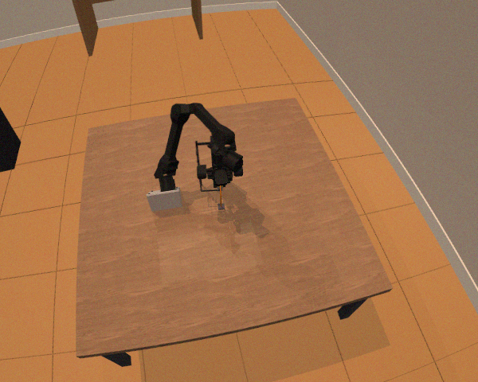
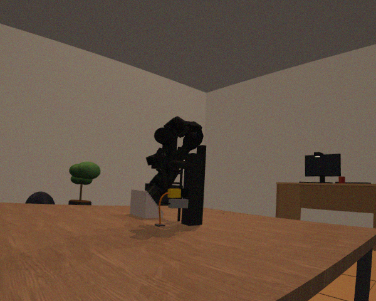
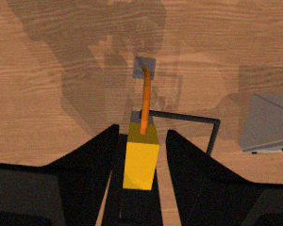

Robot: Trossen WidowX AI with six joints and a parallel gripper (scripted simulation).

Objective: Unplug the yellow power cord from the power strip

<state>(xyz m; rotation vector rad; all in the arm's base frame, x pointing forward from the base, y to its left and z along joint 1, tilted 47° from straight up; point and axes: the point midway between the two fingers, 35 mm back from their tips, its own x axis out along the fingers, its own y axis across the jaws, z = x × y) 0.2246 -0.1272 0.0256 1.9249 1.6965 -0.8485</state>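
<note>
Now: gripper tip 5 cm to the right of the yellow plug and 1 cm above it.
</note>
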